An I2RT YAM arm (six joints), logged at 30 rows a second.
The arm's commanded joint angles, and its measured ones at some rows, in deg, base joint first. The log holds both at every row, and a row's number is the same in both.
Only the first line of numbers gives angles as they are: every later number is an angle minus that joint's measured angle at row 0.
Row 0, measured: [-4.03, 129.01, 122.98, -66.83, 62.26, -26.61]
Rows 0 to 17, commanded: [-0.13, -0.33, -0.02, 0.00, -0.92, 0.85]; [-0.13, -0.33, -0.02, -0.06, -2.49, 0.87]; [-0.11, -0.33, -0.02, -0.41, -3.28, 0.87]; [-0.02, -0.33, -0.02, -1.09, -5.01, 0.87]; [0.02, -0.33, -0.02, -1.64, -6.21, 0.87]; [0.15, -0.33, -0.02, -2.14, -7.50, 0.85]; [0.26, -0.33, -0.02, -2.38, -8.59, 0.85]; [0.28, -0.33, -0.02, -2.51, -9.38, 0.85]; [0.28, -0.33, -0.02, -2.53, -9.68, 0.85]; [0.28, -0.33, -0.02, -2.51, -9.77, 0.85]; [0.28, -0.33, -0.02, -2.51, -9.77, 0.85]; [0.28, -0.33, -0.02, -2.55, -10.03, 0.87]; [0.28, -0.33, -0.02, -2.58, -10.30, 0.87]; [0.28, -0.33, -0.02, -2.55, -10.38, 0.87]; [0.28, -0.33, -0.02, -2.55, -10.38, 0.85]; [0.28, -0.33, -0.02, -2.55, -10.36, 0.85]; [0.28, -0.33, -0.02, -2.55, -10.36, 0.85]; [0.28, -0.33, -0.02, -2.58, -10.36, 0.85]
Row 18, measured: [0.02, 0.00, 0.00, -2.40, -9.86, -0.02]
